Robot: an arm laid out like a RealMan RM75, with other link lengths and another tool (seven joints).
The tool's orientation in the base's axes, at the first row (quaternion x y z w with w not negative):
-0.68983, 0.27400, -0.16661, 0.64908
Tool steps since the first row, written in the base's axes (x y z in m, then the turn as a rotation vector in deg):
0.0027, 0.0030, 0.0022, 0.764, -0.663, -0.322
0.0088, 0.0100, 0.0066, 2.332, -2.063, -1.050
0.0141, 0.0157, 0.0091, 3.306, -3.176, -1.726
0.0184, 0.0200, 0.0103, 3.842, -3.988, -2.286
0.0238, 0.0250, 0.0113, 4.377, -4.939, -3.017
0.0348, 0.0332, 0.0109, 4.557, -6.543, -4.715
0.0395, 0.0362, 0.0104, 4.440, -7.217, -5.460
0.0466, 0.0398, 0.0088, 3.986, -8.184, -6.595
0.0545, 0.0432, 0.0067, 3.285, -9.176, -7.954
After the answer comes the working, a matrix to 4 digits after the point.
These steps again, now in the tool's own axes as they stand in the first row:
0.0001, -0.0026, 0.0038, 1.041, 0.199, -0.053
0.0002, -0.0080, 0.0125, 3.211, 0.674, -0.187
0.0007, -0.0114, 0.0200, 4.731, 1.192, -0.442
0.0014, -0.0133, 0.0258, 5.710, 1.663, -0.725
0.0026, -0.0152, 0.0329, 6.792, 2.305, -1.102
0.0065, -0.0166, 0.0460, 8.102, 3.963, -2.113
0.0086, -0.0169, 0.0512, 8.503, 4.722, -2.648
0.0123, -0.0165, 0.0584, 8.860, 5.923, -3.576
0.0168, -0.0157, 0.0660, 9.064, 7.384, -4.645

The tool's axes in the first row as the columns of a matrix, in the base's axes (rounded; the answer above uses it unrounded):
0.7943, -0.1617, 0.5856
-0.5943, -0.0072, 0.8042
-0.1258, -0.9868, -0.1019

